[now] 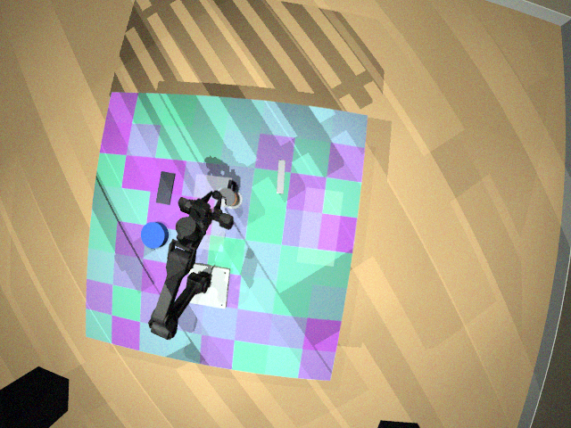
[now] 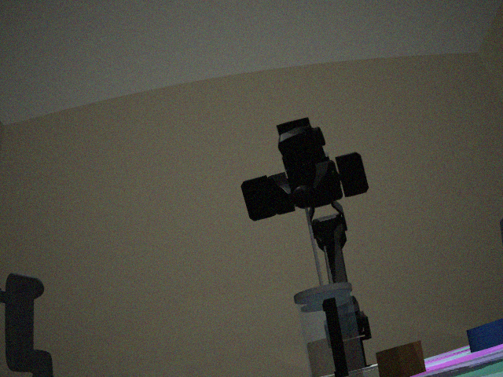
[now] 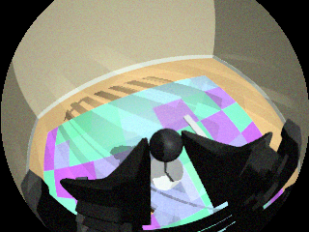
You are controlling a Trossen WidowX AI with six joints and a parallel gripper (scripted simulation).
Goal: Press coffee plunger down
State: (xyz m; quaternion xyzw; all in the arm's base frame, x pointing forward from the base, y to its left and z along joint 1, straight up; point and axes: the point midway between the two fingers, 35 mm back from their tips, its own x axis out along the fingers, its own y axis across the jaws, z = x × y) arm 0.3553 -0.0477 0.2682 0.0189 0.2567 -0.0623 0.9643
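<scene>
Now: the coffee press 1 cm ahead of my gripper tip and 14 cm below it. The rest, counted from my gripper tip: black slab: 2 cm behind, 33 cm to the left, 28 cm below; blue cylinder: 25 cm behind, 33 cm to the left, 26 cm below; orange block: 10 cm behind, 10 cm to the left, 25 cm below.
</scene>
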